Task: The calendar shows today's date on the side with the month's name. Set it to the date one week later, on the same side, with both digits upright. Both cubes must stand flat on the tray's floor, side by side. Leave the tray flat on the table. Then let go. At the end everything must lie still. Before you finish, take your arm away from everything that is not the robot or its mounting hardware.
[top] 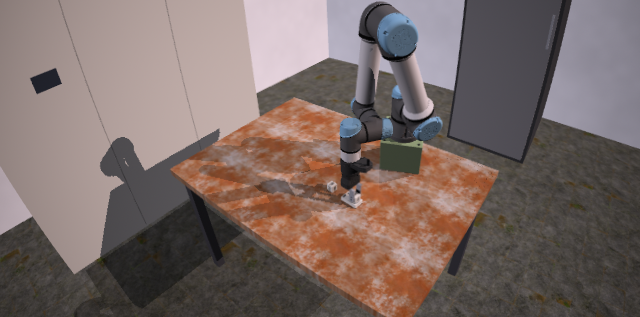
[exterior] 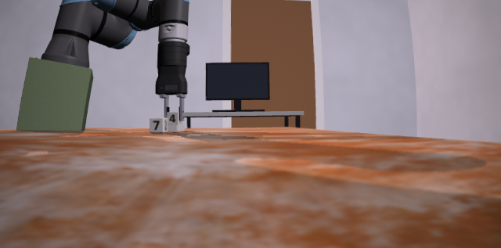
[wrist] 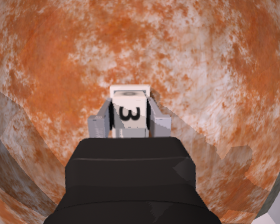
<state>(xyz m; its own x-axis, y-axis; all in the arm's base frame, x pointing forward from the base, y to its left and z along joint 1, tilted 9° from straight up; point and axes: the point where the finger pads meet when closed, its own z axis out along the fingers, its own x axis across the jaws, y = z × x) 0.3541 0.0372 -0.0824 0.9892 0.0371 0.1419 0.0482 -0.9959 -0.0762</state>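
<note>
The white tray is 30 mm below my hand and 20 mm to the right of it.
</note>
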